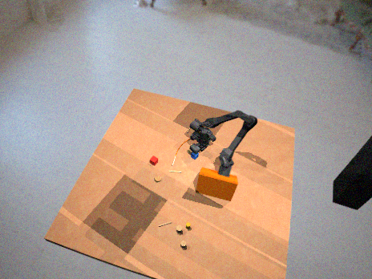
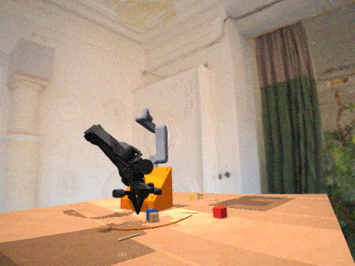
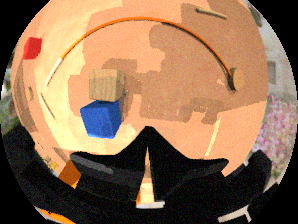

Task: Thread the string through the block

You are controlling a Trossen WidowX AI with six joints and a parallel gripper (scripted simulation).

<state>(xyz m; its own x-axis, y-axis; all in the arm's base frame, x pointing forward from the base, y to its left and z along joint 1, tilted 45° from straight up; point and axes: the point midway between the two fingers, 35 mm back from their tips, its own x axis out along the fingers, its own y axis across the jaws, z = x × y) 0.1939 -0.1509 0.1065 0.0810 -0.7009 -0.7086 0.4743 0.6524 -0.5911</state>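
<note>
Now: the blue cube 50 mm to the left of my gripper tip and 30 mm ahead of it. The rest, counted from my gripper tip: small wooden block (60 mm ahead, 20 mm to the left, 10 mm below); then wooden button (170 mm to the right, 20 mm below, 20 mm ahead); then thin wooden stick (140 mm ahead, 120 mm to the left, 20 mm below).
</note>
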